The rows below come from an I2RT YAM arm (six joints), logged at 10 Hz.
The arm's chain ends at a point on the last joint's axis. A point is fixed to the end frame.
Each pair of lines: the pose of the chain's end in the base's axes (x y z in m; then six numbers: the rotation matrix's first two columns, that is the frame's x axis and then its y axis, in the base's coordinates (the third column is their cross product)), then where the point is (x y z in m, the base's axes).
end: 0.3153 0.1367 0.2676 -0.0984 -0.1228 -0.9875 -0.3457 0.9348 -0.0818
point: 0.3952 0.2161 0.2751
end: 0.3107 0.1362 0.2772 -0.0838 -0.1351 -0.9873 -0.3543 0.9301 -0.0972
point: 0.3896 0.2165 0.2848
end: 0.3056 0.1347 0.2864 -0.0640 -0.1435 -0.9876 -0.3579 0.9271 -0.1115
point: 0.3839 0.2156 0.2949
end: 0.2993 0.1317 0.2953 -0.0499 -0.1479 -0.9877 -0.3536 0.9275 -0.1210
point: 0.3777 0.2124 0.3046
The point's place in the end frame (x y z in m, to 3 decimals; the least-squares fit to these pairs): -0.025 0.046 0.100
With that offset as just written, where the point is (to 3 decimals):
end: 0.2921 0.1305 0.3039 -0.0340 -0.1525 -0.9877 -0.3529 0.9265 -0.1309
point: 0.370 0.211 0.314
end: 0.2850 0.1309 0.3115 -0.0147 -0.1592 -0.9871 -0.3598 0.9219 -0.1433
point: 0.362 0.213 0.323
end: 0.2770 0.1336 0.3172 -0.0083 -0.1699 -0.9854 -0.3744 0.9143 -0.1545
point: 0.353 0.217 0.328
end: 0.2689 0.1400 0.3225 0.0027 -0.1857 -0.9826 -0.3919 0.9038 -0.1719
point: 0.343 0.225 0.332
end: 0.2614 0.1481 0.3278 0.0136 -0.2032 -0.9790 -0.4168 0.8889 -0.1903
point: 0.333 0.235 0.336
